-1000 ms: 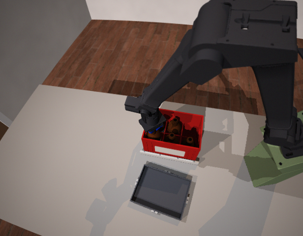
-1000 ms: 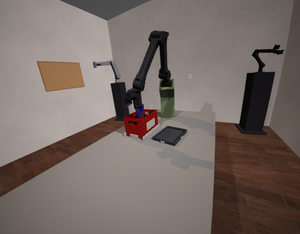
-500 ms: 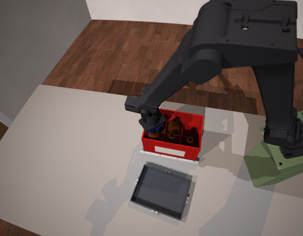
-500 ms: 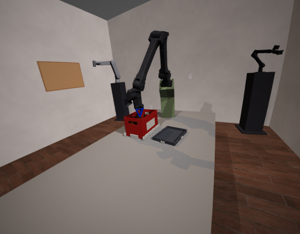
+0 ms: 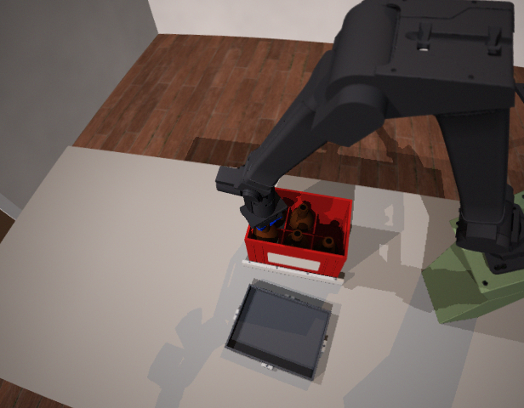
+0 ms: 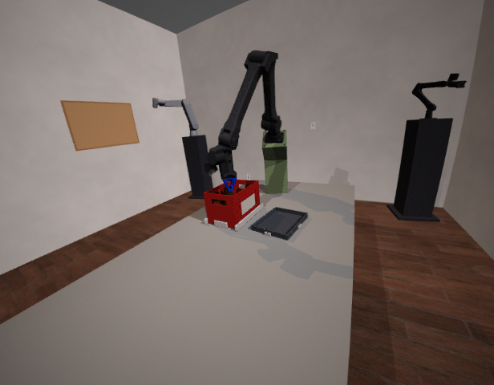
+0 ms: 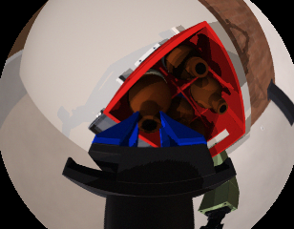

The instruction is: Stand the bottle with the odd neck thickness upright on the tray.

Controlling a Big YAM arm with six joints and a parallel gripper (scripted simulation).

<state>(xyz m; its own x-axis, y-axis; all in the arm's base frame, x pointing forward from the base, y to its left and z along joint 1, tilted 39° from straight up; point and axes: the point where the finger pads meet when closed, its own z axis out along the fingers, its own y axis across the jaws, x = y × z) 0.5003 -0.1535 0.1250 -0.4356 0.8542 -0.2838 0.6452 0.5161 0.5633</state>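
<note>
Right now my hand is 6 cm above the brown bottle. From my hand the other things lie so: dark grey tray (24 cm to the left, 18 cm below, 4 cm behind); crate (11 cm below, 10 cm behind, 3 cm to the right).
</note>
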